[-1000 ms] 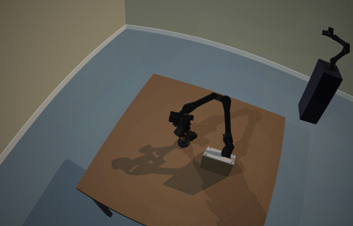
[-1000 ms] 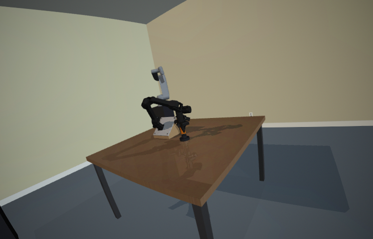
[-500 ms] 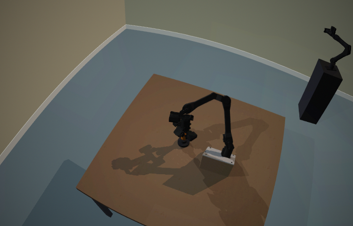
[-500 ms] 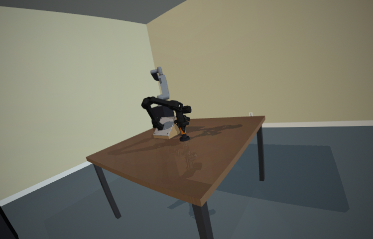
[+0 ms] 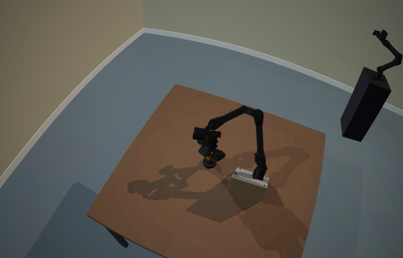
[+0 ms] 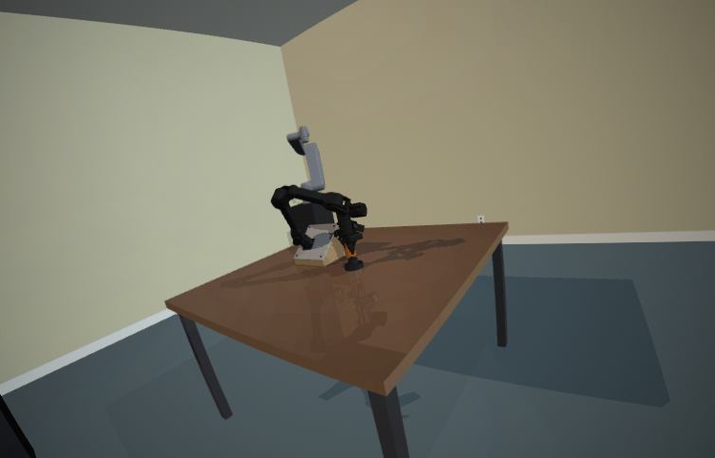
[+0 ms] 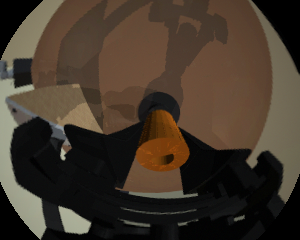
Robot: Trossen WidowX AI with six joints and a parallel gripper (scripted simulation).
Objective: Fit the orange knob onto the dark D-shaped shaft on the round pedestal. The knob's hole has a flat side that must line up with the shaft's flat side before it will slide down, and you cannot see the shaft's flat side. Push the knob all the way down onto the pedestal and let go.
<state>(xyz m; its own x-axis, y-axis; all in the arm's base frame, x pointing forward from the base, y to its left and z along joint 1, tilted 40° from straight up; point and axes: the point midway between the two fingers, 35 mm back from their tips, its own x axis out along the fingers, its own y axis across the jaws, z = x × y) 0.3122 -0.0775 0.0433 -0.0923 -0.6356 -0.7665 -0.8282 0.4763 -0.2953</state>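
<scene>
The orange knob is 20 mm above my gripper tip. The rest, counted from my gripper tip: round pedestal (40 mm below).
</scene>
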